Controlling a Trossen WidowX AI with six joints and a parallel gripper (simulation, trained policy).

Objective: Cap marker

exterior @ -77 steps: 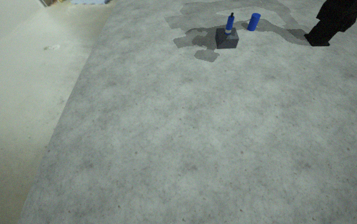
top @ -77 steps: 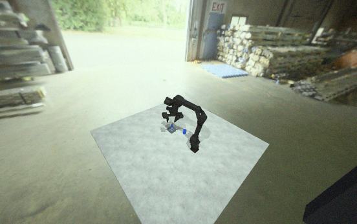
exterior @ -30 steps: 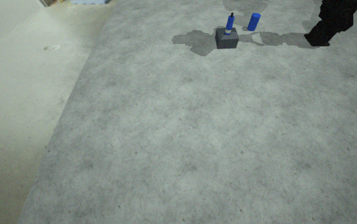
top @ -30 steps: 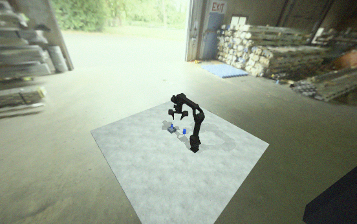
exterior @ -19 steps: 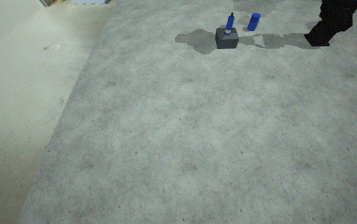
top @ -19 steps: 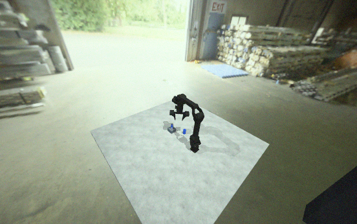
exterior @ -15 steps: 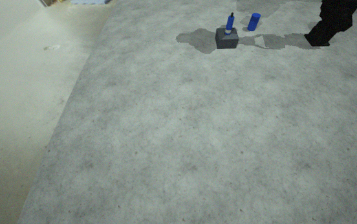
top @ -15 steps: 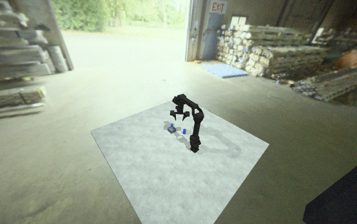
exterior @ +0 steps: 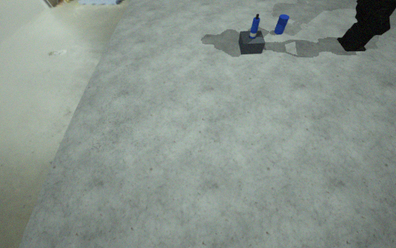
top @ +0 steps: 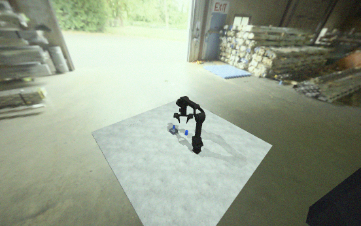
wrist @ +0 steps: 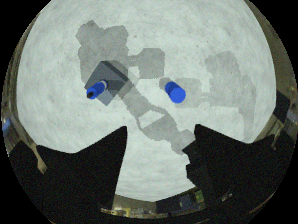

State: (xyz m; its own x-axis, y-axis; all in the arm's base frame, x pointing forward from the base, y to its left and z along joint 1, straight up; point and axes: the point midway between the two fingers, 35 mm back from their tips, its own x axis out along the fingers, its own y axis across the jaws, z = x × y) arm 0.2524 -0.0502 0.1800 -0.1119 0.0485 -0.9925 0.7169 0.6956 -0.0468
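My gripper tip is 3 cm past the blue cap, 3 cm to the left of it and 12 cm above it. From my gripper tip the other things lie so: blue marker (8 cm ahead, 5 cm to the left, 7 cm below); dark holder block (8 cm ahead, 5 cm to the left, 13 cm below).
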